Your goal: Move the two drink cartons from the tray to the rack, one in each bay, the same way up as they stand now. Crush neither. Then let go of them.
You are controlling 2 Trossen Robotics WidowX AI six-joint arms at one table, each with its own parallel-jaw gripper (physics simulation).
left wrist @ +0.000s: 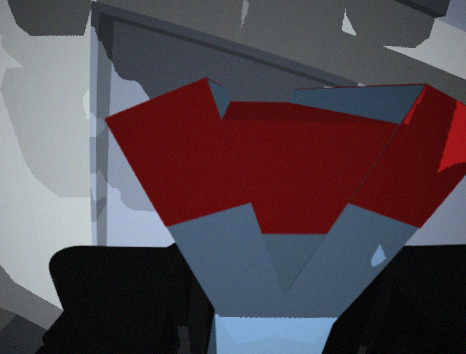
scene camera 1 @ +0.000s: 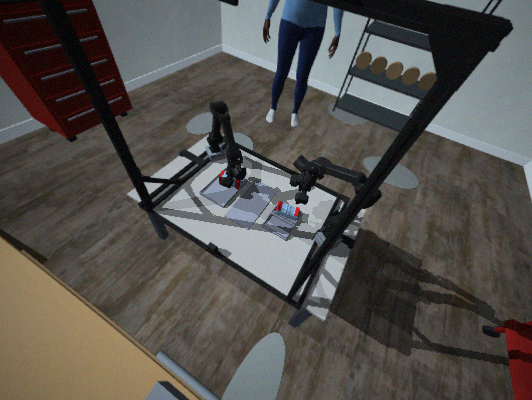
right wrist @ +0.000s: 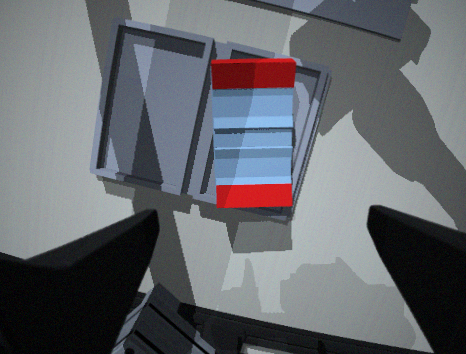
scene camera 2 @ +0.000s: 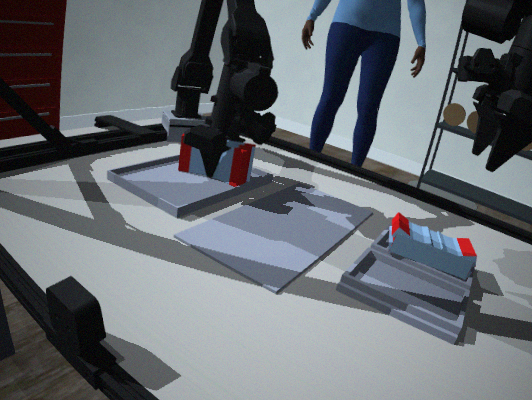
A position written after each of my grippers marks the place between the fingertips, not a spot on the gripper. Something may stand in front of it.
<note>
My right gripper (scene camera 2: 481, 162) is open, with nothing in its grasp. I also see my left gripper (scene camera 2: 213, 174), a flat grey mat (scene camera 2: 271, 241) and a grey tray (scene camera 2: 158, 182).
My right gripper also shows in the right wrist view (right wrist: 262, 218). The flat grey mat also shows in scene camera 1 (scene camera 1: 245, 211) and in the right wrist view (right wrist: 392, 26). The grey tray is seen too in the left wrist view (left wrist: 133, 58).
</note>
